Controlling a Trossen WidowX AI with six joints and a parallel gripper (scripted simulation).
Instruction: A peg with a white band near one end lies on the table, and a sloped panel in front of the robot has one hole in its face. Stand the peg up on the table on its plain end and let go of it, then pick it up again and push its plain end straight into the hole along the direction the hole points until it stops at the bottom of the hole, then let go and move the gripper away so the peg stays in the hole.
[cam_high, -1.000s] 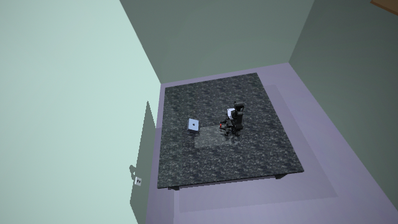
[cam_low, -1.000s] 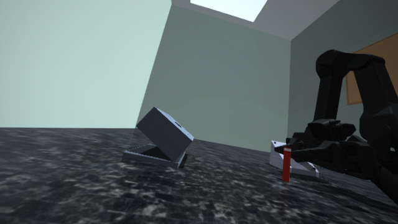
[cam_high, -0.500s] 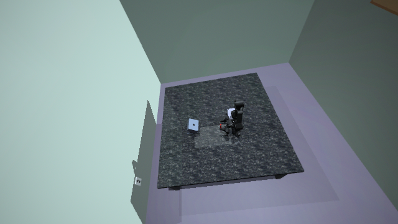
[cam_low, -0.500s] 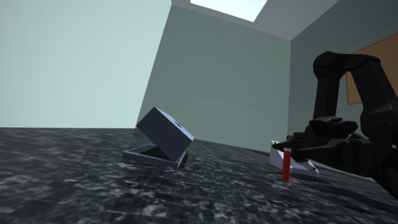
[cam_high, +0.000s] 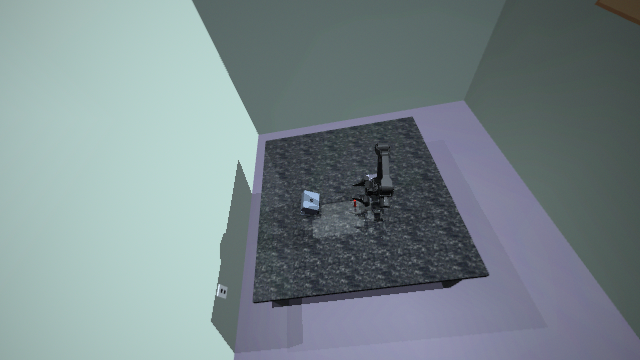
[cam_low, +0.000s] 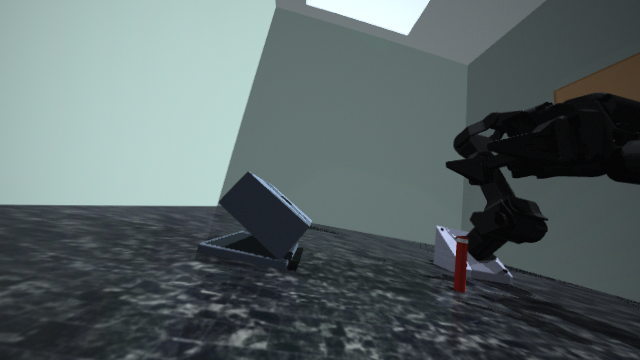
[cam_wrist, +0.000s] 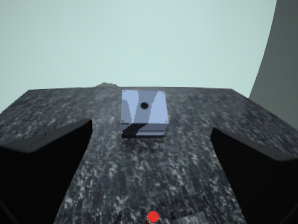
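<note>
Now: the red peg 2 cm behind my gripper tip, 1 cm to the right of it and 15 cm below it. The rest, counted from my gripper tip: flat base plate 29 cm ahead, 10 cm to the right, 20 cm below; sloped grey panel 27 cm ahead, 10 cm to the right, 15 cm below.
</note>
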